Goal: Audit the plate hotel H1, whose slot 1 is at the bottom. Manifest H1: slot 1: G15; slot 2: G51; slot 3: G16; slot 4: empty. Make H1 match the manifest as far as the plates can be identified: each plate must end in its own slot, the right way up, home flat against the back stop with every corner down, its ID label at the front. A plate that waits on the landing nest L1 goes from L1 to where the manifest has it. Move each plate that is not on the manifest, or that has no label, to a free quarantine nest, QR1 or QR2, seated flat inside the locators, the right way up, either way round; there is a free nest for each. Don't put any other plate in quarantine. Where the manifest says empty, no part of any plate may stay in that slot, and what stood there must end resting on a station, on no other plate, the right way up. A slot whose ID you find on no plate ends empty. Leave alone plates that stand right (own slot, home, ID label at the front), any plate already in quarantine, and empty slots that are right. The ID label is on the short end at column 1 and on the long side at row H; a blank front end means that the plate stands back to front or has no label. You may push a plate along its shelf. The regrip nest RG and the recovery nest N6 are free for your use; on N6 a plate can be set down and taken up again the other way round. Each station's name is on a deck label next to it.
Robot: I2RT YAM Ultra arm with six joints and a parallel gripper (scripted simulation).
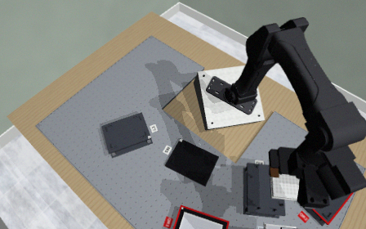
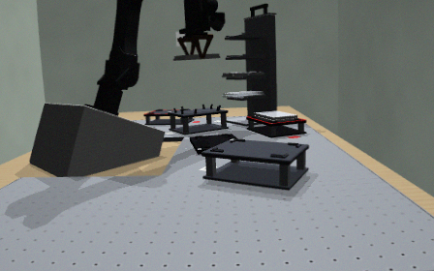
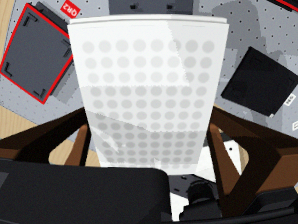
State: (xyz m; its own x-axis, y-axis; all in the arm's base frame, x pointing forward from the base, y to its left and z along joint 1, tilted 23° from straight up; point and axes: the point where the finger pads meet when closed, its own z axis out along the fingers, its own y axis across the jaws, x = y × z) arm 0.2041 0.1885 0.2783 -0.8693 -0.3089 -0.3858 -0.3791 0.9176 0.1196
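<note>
My hand is 10 cm past the red-bordered quarantine nest, 19 cm to the right of it and 20 cm above it. The rest, counted from my hand: flat black pad (2 cm ahead, 27 cm to the right, 23 cm below); N6 deck label (3 cm ahead, 37 cm to the right, 24 cm below); plate hotel H1 (24 cm ahead, 10 cm to the left, 5 cm below).
</note>
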